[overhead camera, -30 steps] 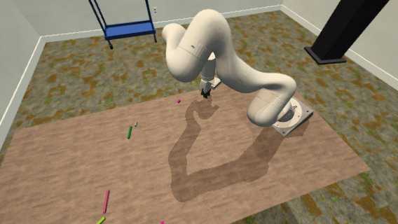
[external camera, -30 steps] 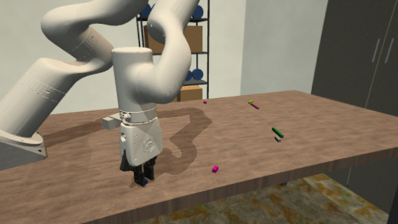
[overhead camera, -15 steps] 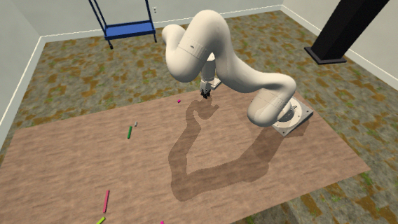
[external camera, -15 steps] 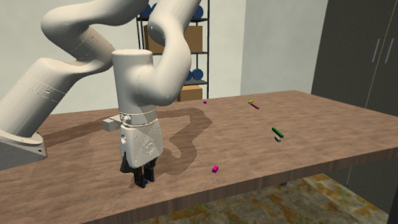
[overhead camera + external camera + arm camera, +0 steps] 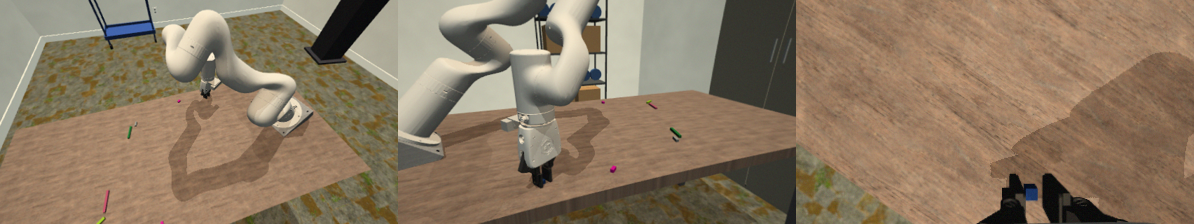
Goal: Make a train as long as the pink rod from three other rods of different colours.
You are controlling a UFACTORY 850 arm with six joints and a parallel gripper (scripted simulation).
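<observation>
Right now the blue rod is 20 mm below my hand. Also, from my hand: grey rod (470 mm ahead, 180 mm to the left, 20 mm below); green rod (500 mm ahead, 230 mm to the left, 20 mm below); pink rod (590 mm to the left, 560 mm ahead, 20 mm below).
</observation>
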